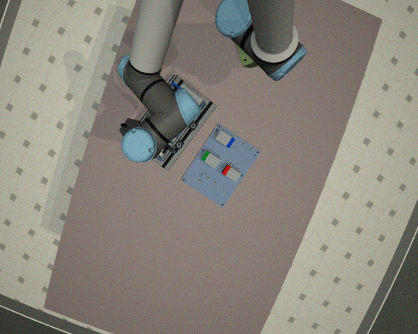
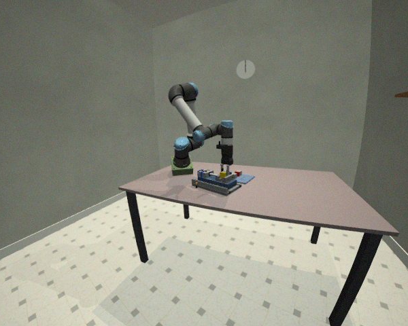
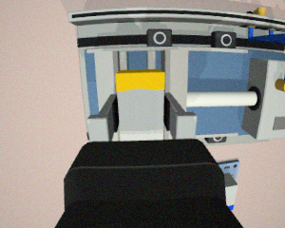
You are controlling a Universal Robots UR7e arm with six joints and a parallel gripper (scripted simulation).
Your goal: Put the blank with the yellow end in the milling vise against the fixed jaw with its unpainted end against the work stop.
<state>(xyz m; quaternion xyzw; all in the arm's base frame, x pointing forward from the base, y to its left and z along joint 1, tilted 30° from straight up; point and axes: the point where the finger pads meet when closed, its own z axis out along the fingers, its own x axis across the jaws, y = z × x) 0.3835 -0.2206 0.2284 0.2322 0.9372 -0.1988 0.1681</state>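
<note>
Now: hand 2 cm above the yellow-ended blank. Round my hand: white rod: 7 cm behind, 5 cm to the left, 4 cm below; then hosed block: 14 cm behind, 9 cm to the left, 4 cm below; then milling vise: 6 cm behind, 4 cm to the left, 8 cm below.
</note>
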